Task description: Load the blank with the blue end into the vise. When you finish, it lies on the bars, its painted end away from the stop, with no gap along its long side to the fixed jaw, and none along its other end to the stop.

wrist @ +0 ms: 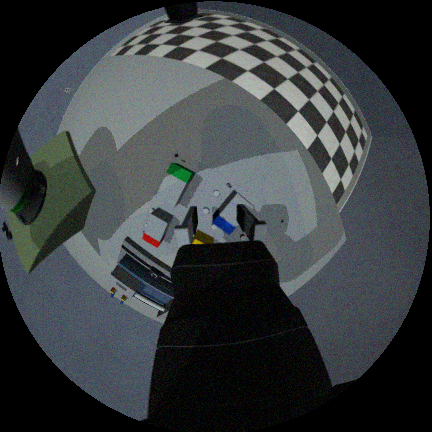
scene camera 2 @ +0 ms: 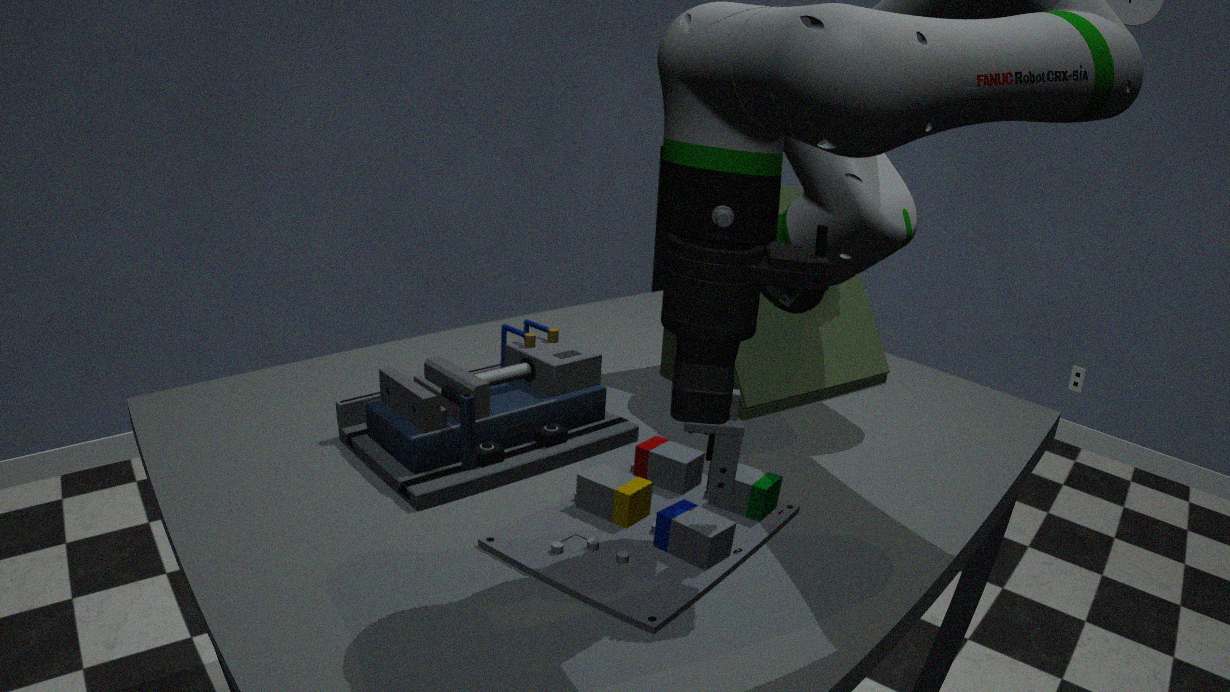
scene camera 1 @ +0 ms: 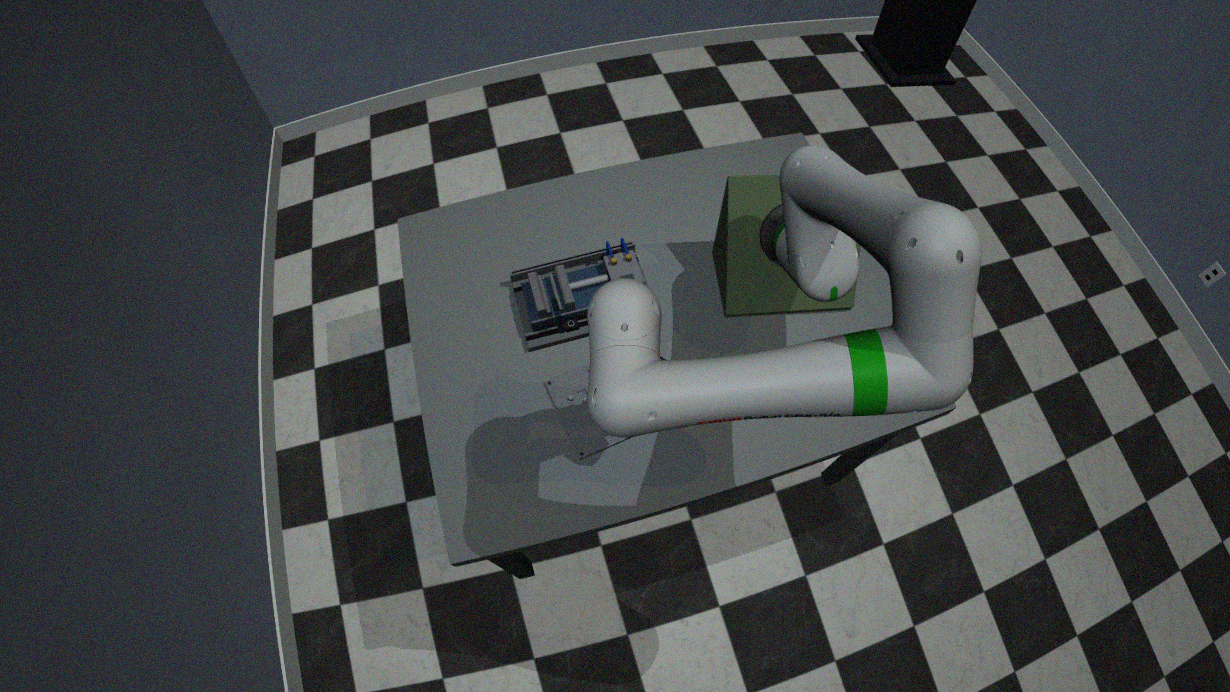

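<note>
The blank with the blue end (scene camera 2: 705, 535) (wrist: 237, 207) lies on the flat plate (scene camera 2: 593, 578), grey but for its blue end. My gripper (scene camera 2: 719, 483) (wrist: 216, 212) is open and empty. In the wrist view its fingers appear on either side of the blue-ended blank; in scene camera 2 a finger stands above and behind it, overlapping the green-ended blank. The vise (scene camera 1: 589, 279) (scene camera 2: 516, 408) (wrist: 145, 286) has a fixed jaw (scene camera 2: 411, 399) and a moving jaw (scene camera 2: 455, 383) on a screw rod. A dark upright post (scene camera 2: 467, 430) stands at its near side. The bars are hidden.
Around the blue-ended blank on the plate are a yellow-ended blank (scene camera 2: 602, 494) (wrist: 203, 237), a red-ended blank (scene camera 2: 675, 464) (wrist: 158, 224) and a green-ended blank (scene camera 2: 763, 495) (wrist: 175, 186). Small pegs (scene camera 2: 622, 557) rise from the plate. The green robot base (scene camera 1: 748, 275) (scene camera 2: 812, 361) stands behind.
</note>
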